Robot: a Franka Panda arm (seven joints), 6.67 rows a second.
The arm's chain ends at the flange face. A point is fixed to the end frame.
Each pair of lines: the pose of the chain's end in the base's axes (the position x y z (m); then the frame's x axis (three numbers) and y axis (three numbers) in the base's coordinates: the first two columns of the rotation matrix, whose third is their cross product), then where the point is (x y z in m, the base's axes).
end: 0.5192 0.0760 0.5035 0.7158 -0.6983 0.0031 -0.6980 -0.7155 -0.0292
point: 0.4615 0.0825 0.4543
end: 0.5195 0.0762 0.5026 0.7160 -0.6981 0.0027 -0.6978 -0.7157 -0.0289
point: 0.4618 0.0827 0.4534
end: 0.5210 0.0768 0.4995 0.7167 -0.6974 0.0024 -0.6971 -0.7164 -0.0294
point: 0.4633 0.0833 0.4503
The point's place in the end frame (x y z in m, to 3 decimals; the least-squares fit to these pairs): -0.046 0.037 0.048
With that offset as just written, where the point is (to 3 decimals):
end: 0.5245 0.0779 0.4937 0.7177 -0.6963 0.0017 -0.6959 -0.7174 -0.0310
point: 0.467 0.084 0.445
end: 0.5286 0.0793 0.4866 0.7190 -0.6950 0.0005 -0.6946 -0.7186 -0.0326
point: 0.471 0.086 0.437
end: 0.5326 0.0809 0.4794 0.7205 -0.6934 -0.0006 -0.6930 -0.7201 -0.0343
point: 0.475 0.087 0.430
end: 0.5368 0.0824 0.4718 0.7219 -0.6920 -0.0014 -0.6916 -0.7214 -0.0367
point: 0.479 0.089 0.423
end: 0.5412 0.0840 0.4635 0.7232 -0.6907 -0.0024 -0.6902 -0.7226 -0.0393
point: 0.484 0.090 0.414
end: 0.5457 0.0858 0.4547 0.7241 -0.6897 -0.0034 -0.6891 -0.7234 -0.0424
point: 0.488 0.092 0.405
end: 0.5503 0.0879 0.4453 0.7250 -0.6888 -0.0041 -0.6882 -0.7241 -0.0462
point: 0.493 0.095 0.396
